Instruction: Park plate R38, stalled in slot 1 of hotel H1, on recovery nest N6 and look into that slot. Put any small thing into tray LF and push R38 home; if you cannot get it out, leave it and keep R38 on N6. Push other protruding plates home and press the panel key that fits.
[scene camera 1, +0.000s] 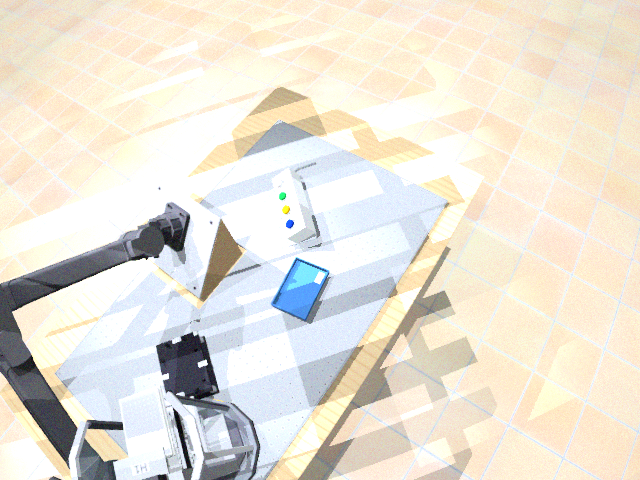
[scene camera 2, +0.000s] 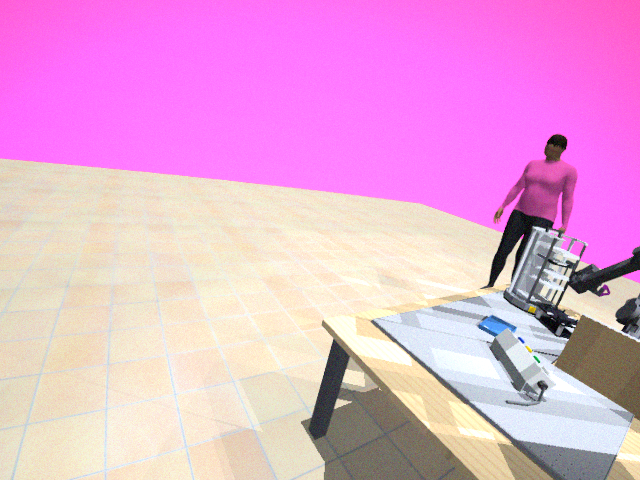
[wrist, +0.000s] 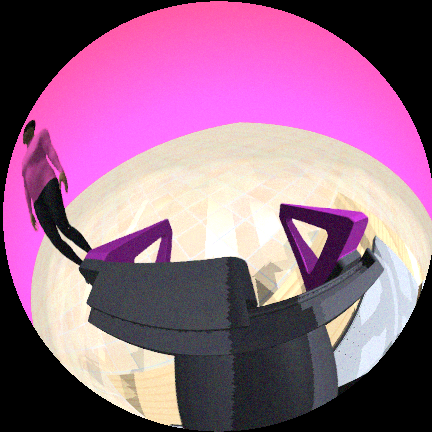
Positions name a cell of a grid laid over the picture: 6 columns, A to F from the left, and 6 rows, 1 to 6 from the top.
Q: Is the gripper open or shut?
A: Open.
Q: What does the gripper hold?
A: Nothing.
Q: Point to the gripper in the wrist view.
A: At D4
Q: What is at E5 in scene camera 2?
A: A white button box.
